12 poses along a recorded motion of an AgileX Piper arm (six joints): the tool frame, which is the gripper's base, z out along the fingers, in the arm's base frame.
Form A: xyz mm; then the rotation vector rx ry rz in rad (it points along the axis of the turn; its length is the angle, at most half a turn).
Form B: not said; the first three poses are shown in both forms.
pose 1, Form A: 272.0 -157.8 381.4 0.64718 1.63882 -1.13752
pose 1, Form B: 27.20 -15.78 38.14 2.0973 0.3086 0.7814 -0.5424
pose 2, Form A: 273.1 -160.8 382.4 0.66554 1.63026 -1.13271
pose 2, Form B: 27.31 -16.08 38.24 2.0937 0.3179 0.7786 -0.5410
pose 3, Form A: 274.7 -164.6 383.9 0.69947 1.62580 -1.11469
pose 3, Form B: 27.47 -16.46 38.39 2.0917 0.3344 0.7773 -0.5329
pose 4, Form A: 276.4 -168.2 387.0 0.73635 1.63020 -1.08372
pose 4, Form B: 27.64 -16.82 38.70 2.0915 0.3521 0.7795 -0.5182
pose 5, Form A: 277.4 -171.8 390.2 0.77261 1.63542 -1.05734
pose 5, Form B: 27.74 -17.18 39.02 2.0951 0.3688 0.7806 -0.5047
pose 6, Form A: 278.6 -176.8 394.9 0.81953 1.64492 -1.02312
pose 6, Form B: 27.86 -17.68 39.49 2.1034 0.3896 0.7820 -0.4864
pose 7, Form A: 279.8 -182.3 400.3 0.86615 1.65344 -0.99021
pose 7, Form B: 27.98 -18.23 40.03 2.1130 0.4099 0.7825 -0.4686
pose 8, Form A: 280.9 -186.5 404.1 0.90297 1.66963 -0.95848
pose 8, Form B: 28.09 -18.65 40.41 2.1264 0.4246 0.7852 -0.4507
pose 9, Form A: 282.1 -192.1 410.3 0.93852 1.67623 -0.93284
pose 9, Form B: 28.21 -19.21 41.03 2.1356 0.4395 0.7849 -0.4368
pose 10, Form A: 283.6 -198.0 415.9 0.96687 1.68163 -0.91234
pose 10, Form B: 28.36 -19.80 41.59 2.1436 0.4510 0.7845 -0.4256
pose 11, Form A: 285.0 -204.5 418.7 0.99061 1.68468 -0.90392
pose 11, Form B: 28.50 -20.45 41.87 2.1533 0.4601 0.7824 -0.4198
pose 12, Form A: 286.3 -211.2 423.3 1.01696 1.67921 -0.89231
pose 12, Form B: 28.63 -21.12 42.33 2.1564 0.4716 0.7787 -0.4138
